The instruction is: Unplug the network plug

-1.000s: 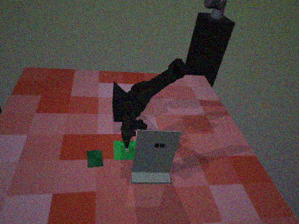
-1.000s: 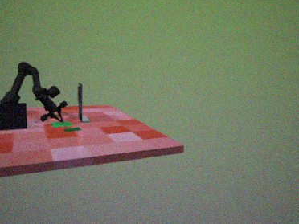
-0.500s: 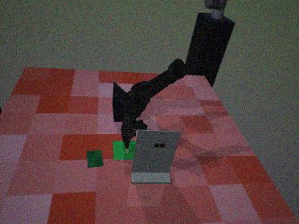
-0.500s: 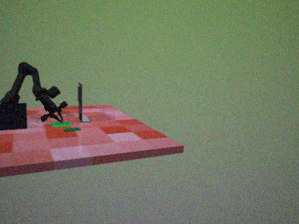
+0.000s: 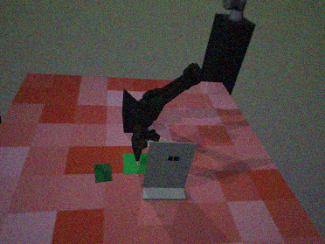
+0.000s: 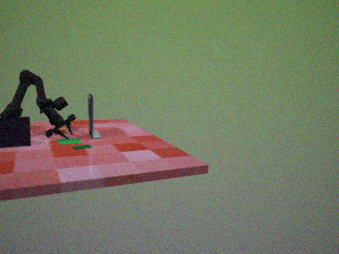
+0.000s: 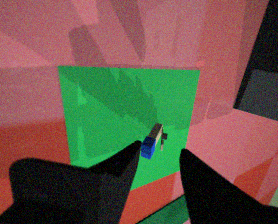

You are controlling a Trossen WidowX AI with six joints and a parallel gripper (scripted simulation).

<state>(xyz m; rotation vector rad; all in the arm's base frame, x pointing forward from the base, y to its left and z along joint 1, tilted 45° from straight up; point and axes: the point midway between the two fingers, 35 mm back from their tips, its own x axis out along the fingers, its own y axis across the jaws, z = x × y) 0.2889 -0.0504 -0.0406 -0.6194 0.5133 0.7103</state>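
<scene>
The blue network plug is 1 cm below my gripper tip. From my gripper tip the other things lie so: bright green square 2 cm below; upright dark panel 16 cm ahead, 8 cm to the left, 9 cm above.
</scene>
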